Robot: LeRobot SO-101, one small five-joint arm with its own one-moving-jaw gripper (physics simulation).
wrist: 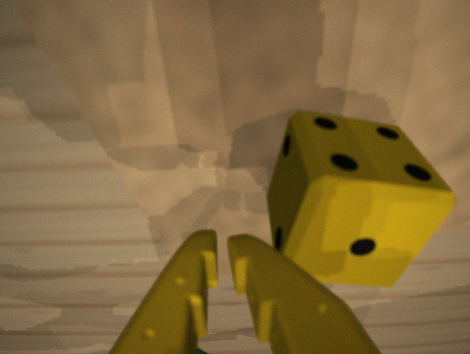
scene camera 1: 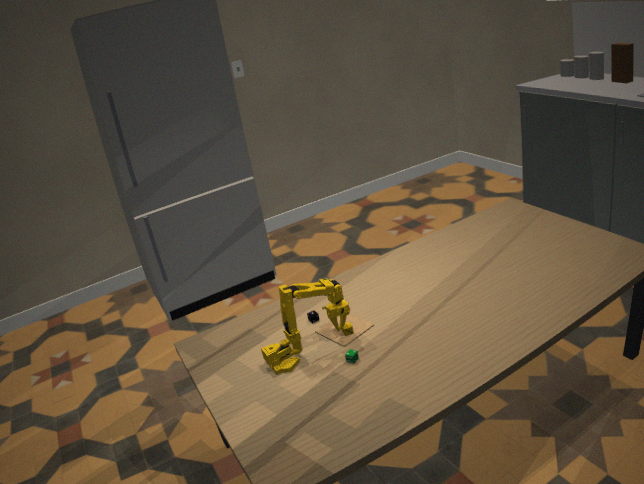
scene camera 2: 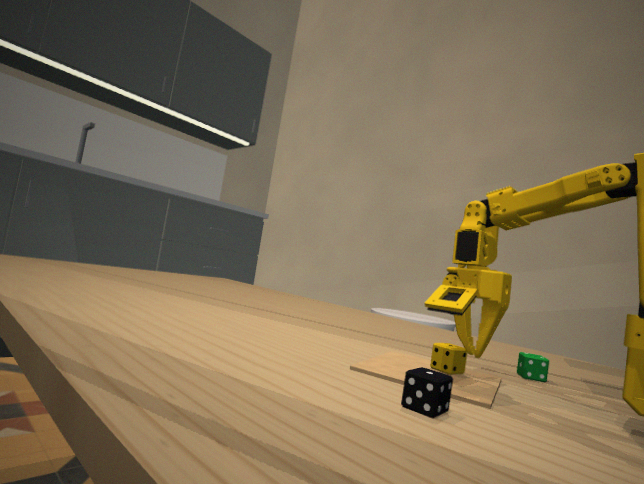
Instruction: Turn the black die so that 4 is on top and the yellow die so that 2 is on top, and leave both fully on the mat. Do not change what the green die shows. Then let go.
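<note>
The yellow die (scene camera 1: 348,328) (scene camera 2: 448,359) (wrist: 365,200) stands on the mat (scene camera 1: 359,334) (scene camera 2: 481,390) (wrist: 190,75), one pip up, with four and two on side faces. My gripper (scene camera 1: 341,329) (scene camera 2: 474,354) (wrist: 222,236) is shut and empty, its tips close beside the die; whether they touch it is unclear. The black die (scene camera 1: 312,316) (scene camera 2: 426,392) stands off the mat on the table, one pip on top, five on a side. The green die (scene camera 1: 351,355) (scene camera 2: 532,366) is off the mat; its top is unclear. A sliver of it shows in the wrist view (wrist: 201,351).
The wooden table (scene camera 1: 442,312) (scene camera 2: 208,364) carries the arm, whose base (scene camera 1: 281,358) stands left of the mat in scene camera 1. A fridge (scene camera 1: 177,156) and grey cabinets (scene camera 1: 567,156) (scene camera 2: 78,218) stand beyond the table.
</note>
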